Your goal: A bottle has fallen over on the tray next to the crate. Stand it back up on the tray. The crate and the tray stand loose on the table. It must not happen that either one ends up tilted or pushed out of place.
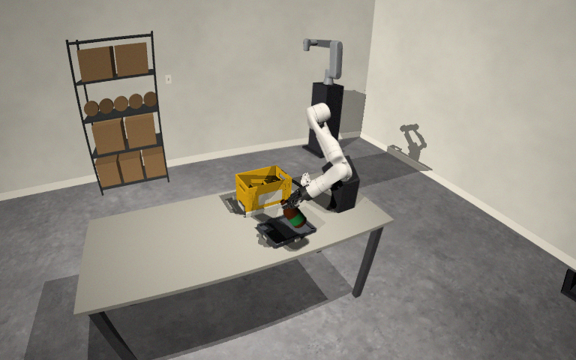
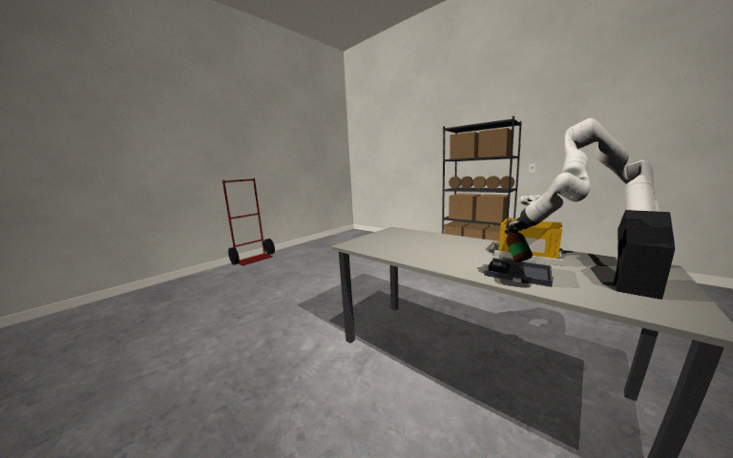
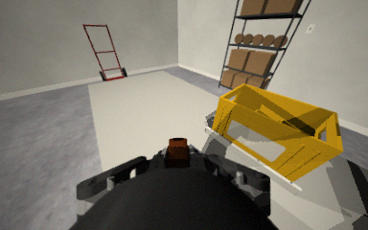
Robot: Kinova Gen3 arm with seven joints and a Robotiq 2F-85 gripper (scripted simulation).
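The bottle is 40 mm below my hand, 20 mm to the left of it and 20 mm behind it. Round my hand: yellow crate (340 mm to the right, 120 mm below, 70 mm behind); then tray (190 mm below, 40 mm to the right, 40 mm behind).
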